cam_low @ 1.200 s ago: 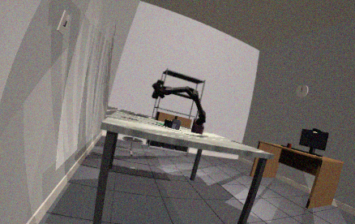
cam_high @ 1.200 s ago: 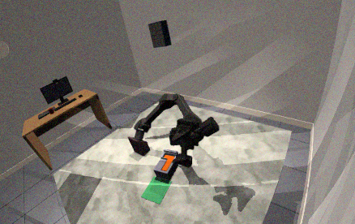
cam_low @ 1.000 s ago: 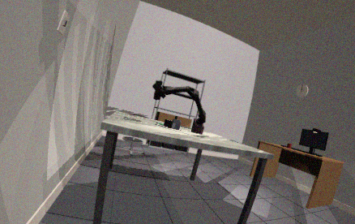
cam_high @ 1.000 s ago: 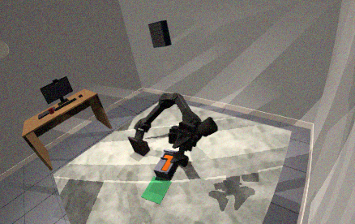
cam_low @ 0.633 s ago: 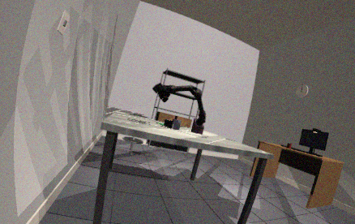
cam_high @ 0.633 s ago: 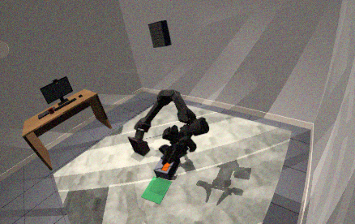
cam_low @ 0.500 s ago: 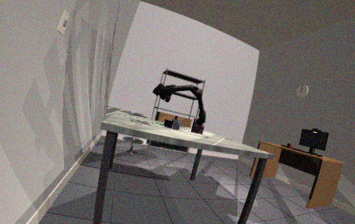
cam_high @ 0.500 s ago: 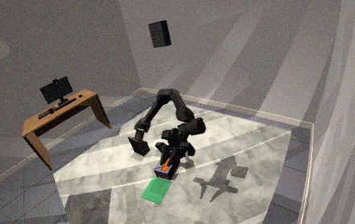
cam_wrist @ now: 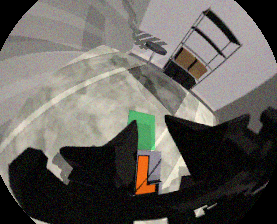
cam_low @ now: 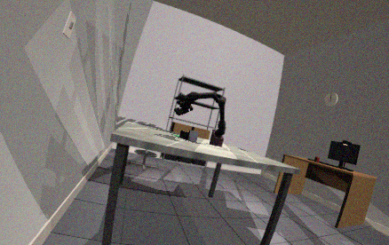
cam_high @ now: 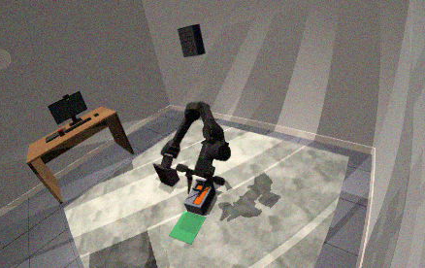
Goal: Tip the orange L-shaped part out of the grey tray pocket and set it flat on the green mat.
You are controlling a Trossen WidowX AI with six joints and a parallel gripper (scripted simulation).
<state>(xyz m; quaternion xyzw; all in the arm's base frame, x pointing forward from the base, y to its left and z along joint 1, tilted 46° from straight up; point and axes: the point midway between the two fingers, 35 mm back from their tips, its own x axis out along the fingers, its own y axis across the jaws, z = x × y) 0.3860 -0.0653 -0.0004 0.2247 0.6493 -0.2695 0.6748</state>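
Now: the orange L-shaped part 15 cm below my gripper tip, 11 cm behind it and 9 cm to the left of it. The rest, counted from my gripper tip: green mat (21 cm below, 6 cm to the right, 5 cm behind).
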